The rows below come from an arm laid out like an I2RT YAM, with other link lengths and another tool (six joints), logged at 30 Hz.
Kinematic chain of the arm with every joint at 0, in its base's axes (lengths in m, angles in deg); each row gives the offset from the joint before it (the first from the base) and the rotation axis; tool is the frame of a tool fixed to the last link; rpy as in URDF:
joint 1: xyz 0 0 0.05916 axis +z
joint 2: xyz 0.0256 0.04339 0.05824 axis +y
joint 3: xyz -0.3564 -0.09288 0 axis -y
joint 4: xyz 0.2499 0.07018 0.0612 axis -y
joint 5: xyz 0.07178 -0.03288 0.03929 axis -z
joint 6: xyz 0.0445 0 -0.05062 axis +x
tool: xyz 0.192 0.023 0.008 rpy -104.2 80.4 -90
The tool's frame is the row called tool.
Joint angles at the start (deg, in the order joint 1, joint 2, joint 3, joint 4, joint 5, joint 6):
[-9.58, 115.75, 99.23, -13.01, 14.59, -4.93]
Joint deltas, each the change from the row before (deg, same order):
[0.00, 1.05, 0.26, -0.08, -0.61, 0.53]
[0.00, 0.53, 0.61, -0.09, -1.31, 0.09]
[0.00, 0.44, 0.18, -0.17, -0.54, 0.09]
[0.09, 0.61, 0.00, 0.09, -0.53, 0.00]
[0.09, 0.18, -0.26, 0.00, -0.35, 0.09]
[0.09, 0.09, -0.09, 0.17, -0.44, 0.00]
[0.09, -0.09, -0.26, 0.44, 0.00, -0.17]
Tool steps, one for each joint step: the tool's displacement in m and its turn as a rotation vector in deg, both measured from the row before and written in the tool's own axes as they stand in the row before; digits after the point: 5 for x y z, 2 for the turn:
[0.00590, 0.00413, 0.00874, -0.80, 0.57, 0.47]
[-0.00197, 0.00507, 0.00379, -1.27, -0.32, 0.01]
[0.00238, 0.00278, 0.00370, -0.62, 0.27, 0.07]
[0.00385, 0.00416, 0.00563, -0.71, 0.37, -0.06]
[0.00319, 0.00330, 0.00248, -0.51, 0.31, 0.03]
[-0.00004, 0.00295, 0.00131, -0.50, -0.11, -0.08]
[-0.00094, 0.00095, -0.00013, -0.01, -0.24, -0.23]

